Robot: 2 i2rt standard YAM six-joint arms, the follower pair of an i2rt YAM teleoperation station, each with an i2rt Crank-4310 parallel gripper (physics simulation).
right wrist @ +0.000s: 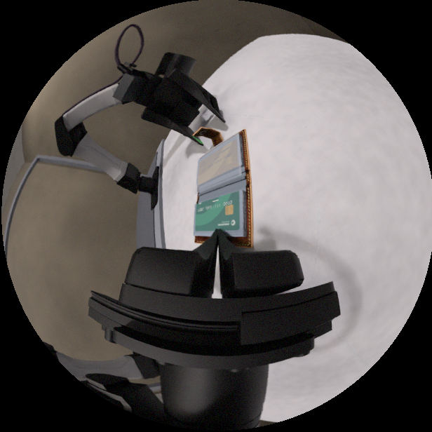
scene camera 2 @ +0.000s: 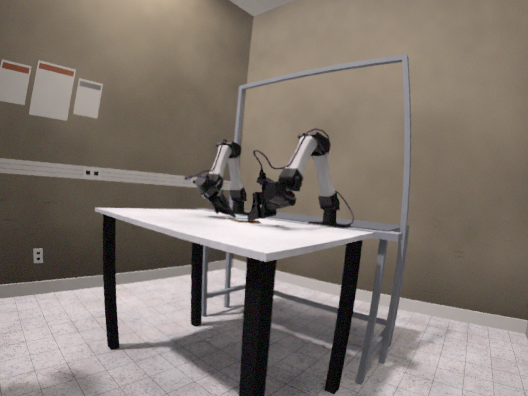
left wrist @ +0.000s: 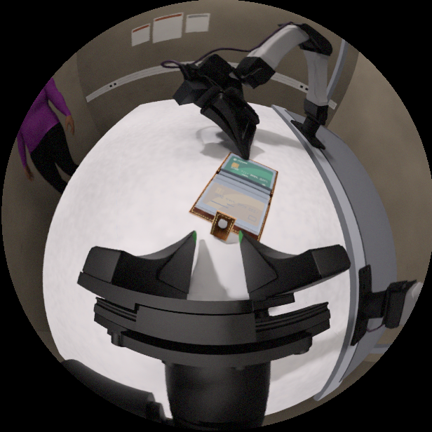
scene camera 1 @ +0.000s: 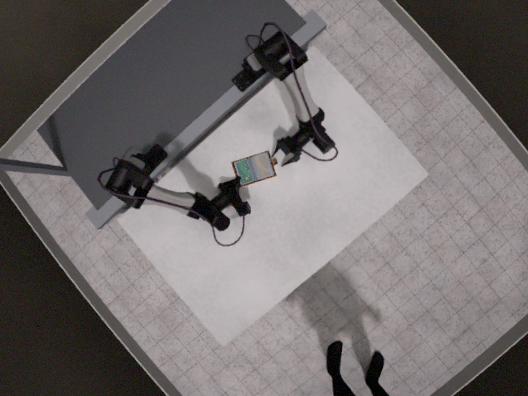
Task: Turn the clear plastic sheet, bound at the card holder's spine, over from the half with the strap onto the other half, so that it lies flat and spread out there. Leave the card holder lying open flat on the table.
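Note:
The card holder lies open on the table. Its strap half shows a beige card under the clear plastic sheet, which looks flat. The other half shows a green card. The brown strap sticks out at the end. My left gripper is open and empty, its fingertips near the strap, one to each side in the left wrist view. My right gripper is shut, its tips at the green-card half's outer edge; contact is unclear.
The white table bears the card holder. A grey frame beam runs along the table's side by the arm bases. A person stands beside the table, with a purple top in the left wrist view.

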